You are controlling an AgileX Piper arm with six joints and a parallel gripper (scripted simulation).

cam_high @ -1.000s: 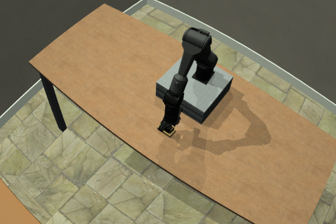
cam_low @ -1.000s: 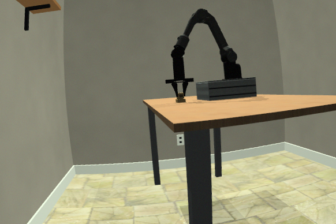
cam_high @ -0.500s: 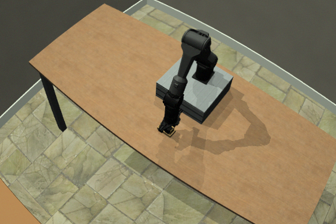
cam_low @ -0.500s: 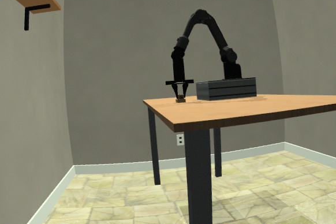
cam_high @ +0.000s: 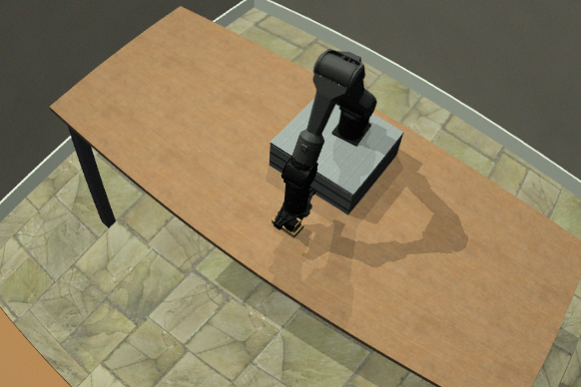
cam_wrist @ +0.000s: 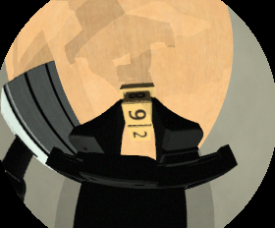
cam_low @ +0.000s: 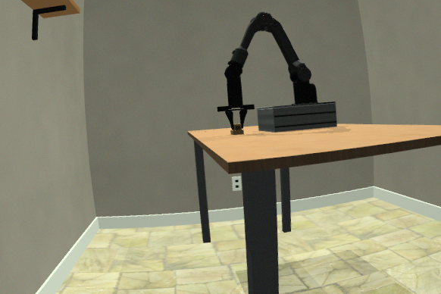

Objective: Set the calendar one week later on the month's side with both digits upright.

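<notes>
Right now the digit cube is right at my hand. From my hand the other things lie so: tan calendar tray (2 cm to the right, 2 cm below); wooden cube (3 cm to the right).
</notes>
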